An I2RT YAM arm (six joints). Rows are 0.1 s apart.
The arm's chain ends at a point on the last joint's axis. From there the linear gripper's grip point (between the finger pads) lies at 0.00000 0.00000 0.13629 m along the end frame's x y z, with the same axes.
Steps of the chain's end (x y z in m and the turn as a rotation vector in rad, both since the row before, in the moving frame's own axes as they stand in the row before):
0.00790 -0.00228 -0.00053 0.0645 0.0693 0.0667
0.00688 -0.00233 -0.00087 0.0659 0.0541 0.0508
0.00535 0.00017 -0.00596 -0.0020 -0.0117 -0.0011
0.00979 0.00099 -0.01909 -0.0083 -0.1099 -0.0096
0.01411 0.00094 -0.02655 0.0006 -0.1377 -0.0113
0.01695 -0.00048 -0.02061 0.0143 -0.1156 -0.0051
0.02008 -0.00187 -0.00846 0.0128 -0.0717 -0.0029
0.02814 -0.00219 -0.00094 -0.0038 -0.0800 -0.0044
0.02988 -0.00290 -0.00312 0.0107 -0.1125 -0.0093
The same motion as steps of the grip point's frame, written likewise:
0.01762 -0.01074 -0.00114 0.0645 0.0693 0.0667
0.01447 -0.01111 -0.00136 0.0659 0.0541 0.0508
0.00376 0.00044 -0.00597 -0.0020 -0.0117 -0.0011
-0.00515 0.00219 -0.01992 -0.0083 -0.1099 -0.0096
-0.00460 0.00096 -0.02784 0.0006 -0.1377 -0.0113
0.00123 -0.00238 -0.02153 0.0143 -0.1156 -0.0051
0.01031 -0.00360 -0.00882 0.0128 -0.0717 -0.0029
0.01725 -0.00165 -0.00138 -0.0038 -0.0800 -0.0044
0.01457 -0.00428 -0.00399 0.0107 -0.1125 -0.0093

